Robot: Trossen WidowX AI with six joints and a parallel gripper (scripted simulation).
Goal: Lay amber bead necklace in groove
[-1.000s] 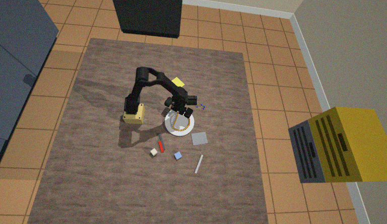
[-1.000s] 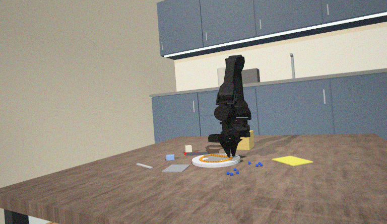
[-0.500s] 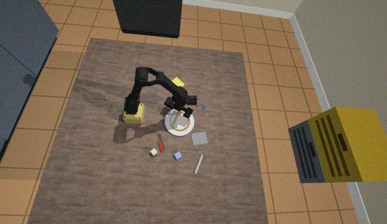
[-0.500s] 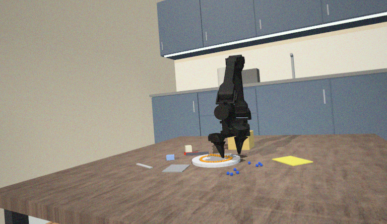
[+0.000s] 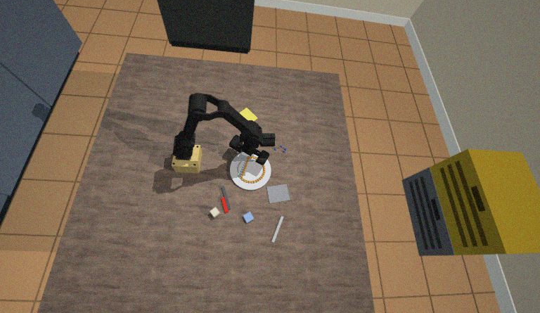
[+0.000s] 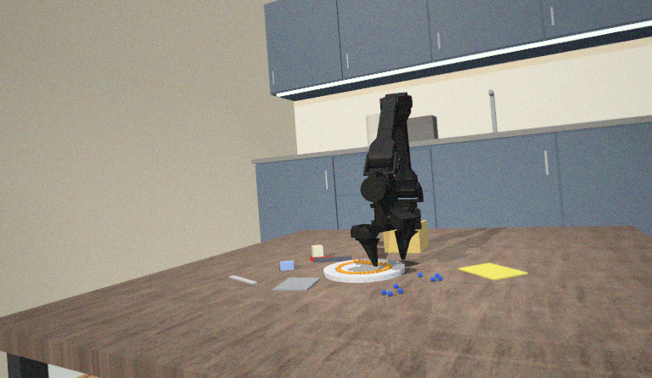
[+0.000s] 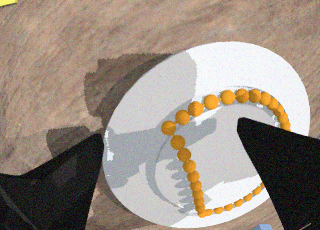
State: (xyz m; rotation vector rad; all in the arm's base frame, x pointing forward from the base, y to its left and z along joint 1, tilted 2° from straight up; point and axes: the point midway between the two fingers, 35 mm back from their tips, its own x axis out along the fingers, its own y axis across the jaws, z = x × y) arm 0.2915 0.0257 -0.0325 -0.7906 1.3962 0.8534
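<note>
The red stick is 10 cm behind my gripper tip, 22 cm to the right of it and 2 cm below it. The rest, counted from my gripper tip: yellow sheet: 3 cm behind, 23 cm to the left, 2 cm below; then light blue cube: 1 cm ahead, 29 cm to the right, 1 cm below; then grey square tile: 15 cm ahead, 18 cm to the right, 2 cm below.
</note>
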